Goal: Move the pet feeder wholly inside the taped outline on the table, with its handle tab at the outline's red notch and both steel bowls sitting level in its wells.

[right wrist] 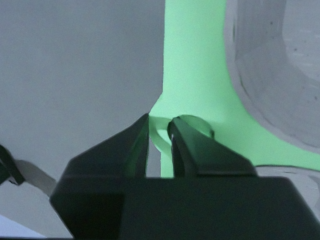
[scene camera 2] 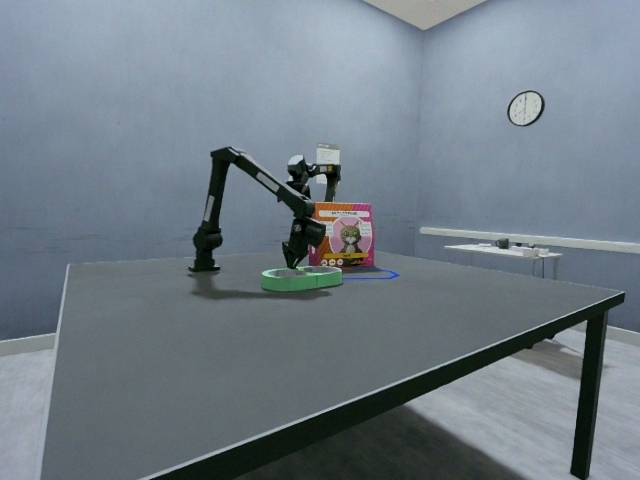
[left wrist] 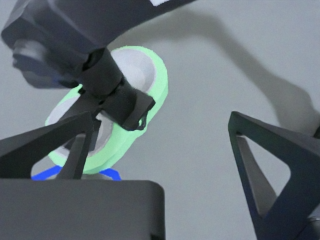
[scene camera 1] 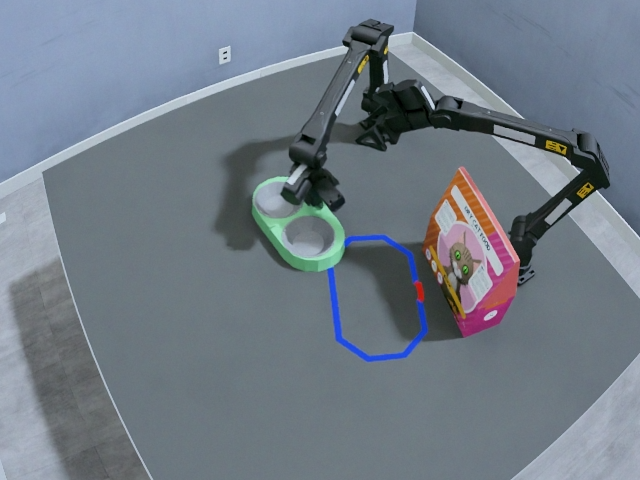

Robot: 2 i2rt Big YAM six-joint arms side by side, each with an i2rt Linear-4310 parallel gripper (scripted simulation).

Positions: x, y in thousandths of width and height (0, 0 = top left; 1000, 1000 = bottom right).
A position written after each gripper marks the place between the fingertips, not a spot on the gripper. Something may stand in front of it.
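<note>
The left gripper (scene camera 1: 565, 274) is in sight, and it appears in the left wrist view (left wrist: 502, 494) too. The right gripper (right wrist: 502, 502) can also be seen in the left wrist view (left wrist: 439, 527). A green pet feeder (scene camera 1: 515, 543) is visible as well, both in the left wrist view (left wrist: 377, 590) and in the right wrist view (right wrist: 617, 365), and likewise in scene camera 2 (scene camera 2: 488, 584). The scene also shows a steel bowl (scene camera 1: 482, 493) and another steel bowl (scene camera 1: 418, 418).
</note>
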